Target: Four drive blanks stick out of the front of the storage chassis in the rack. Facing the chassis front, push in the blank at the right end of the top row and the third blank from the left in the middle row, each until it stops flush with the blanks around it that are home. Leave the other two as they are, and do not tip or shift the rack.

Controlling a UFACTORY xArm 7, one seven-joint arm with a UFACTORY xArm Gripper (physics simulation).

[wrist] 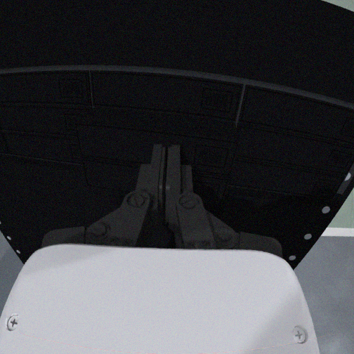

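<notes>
The storage chassis fills the upper and middle part of the wrist view, very dark, with rows of faintly outlined blanks and a thin lighter edge along its top. My gripper is shut and empty, its fingertips together in front of the middle of the chassis front. Whether the tips touch a blank cannot be told. The front is too dark to tell which blanks stick out and which are flush. The fingers and linkages hide part of the lower rows.
The dark rack side with a line of light round holes runs down the right, and a few such holes show at the lower left. A grey floor and a pale green wall show at the right.
</notes>
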